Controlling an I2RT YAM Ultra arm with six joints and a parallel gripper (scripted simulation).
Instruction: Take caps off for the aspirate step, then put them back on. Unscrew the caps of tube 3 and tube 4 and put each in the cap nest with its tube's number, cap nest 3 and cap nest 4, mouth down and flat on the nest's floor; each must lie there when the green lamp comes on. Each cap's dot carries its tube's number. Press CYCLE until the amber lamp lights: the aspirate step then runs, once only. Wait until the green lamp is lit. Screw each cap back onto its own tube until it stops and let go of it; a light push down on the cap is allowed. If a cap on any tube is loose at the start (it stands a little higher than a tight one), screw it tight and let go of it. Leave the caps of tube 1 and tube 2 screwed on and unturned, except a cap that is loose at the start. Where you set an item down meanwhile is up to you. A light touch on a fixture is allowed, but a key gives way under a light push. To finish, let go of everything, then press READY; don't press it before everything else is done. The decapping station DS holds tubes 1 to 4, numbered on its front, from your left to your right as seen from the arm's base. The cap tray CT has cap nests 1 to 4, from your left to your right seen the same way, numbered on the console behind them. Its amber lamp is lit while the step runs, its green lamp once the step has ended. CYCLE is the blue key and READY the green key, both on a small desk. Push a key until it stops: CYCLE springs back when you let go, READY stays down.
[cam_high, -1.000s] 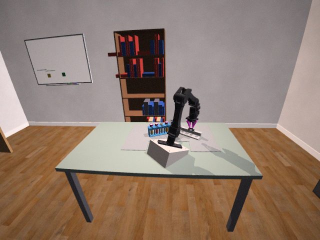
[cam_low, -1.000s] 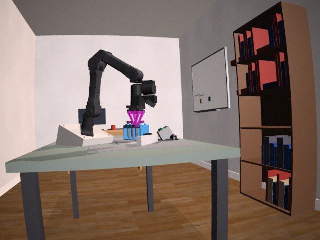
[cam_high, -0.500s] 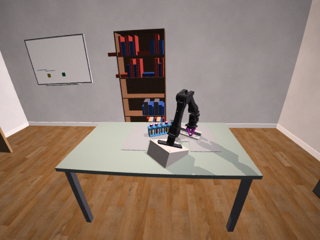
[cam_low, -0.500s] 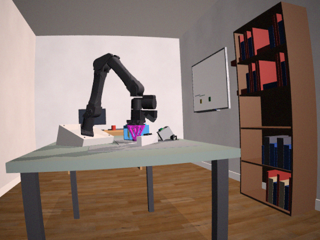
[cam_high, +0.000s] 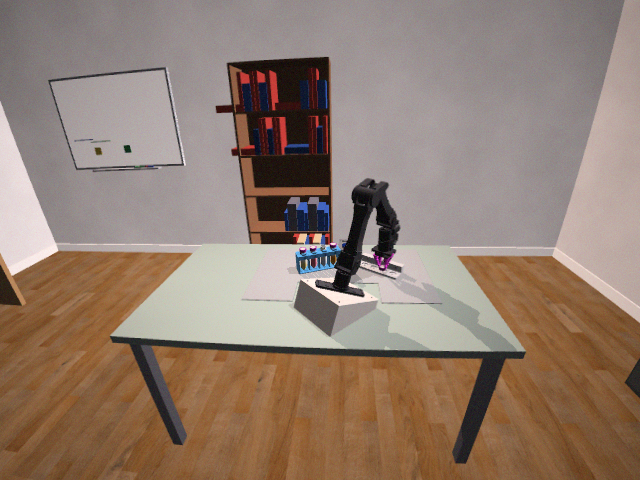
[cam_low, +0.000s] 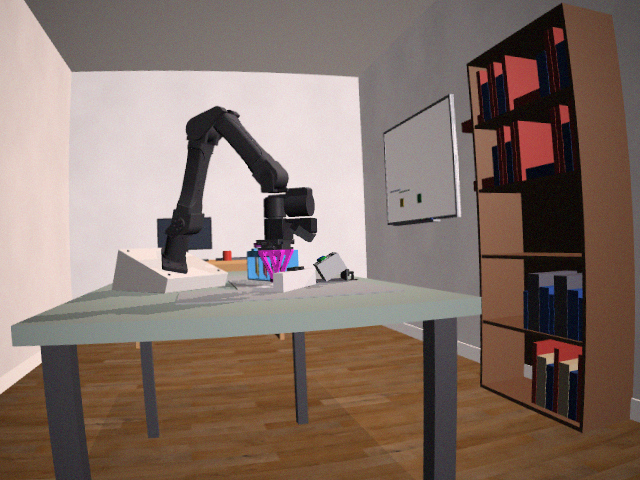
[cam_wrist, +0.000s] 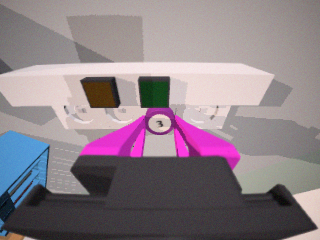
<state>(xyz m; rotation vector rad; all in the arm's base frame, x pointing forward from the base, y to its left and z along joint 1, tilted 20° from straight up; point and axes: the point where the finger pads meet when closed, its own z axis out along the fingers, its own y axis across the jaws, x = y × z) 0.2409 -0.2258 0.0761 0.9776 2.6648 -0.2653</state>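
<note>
Right now my hand is 10 cm short of the purple cap, 23 cm to the right of it and 8 cm below it. Round my hand: grey key desk (20 cm ahead, 14 cm to the left, 2 cm above); blue cycle key (19 cm ahead, 16 cm to the left, 3 cm above); green ready key (18 cm ahead, 12 cm to the left, 3 cm above).
</note>
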